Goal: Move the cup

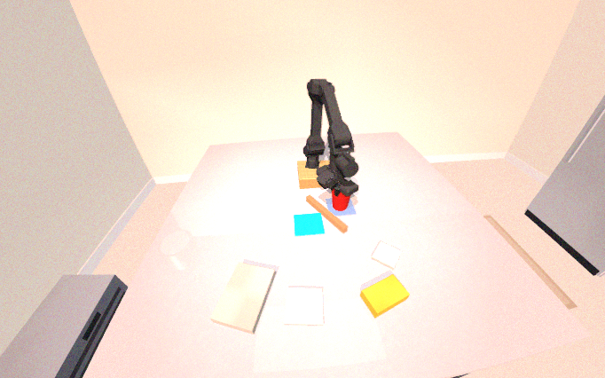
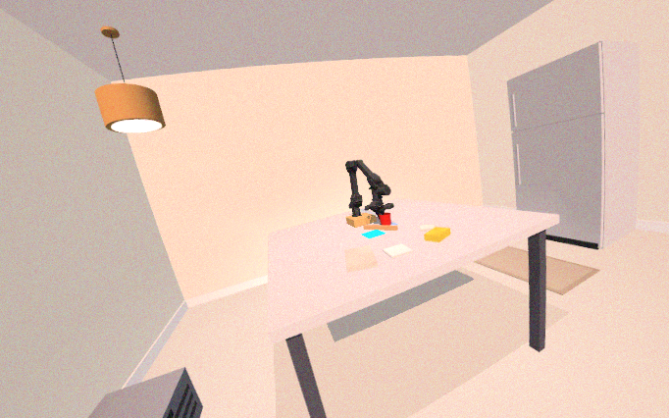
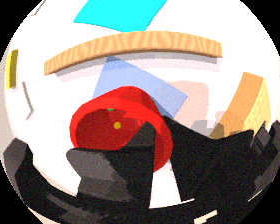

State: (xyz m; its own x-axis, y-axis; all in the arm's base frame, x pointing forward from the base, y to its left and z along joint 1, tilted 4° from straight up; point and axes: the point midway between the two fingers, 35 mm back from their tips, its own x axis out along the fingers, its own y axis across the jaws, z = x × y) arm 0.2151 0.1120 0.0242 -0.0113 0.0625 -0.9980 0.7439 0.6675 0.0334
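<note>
Right now my gripper tip is 4 cm above the pale blue pad, 2 cm to the right of it and 2 cm short of it. Round my gripper tip: wooden stick 7 cm ahead, 4 cm to the right, 3 cm below; cyan pad 13 cm ahead, 10 cm to the right, 4 cm below; red cup 2 cm to the left, 2 cm ahead.
</note>
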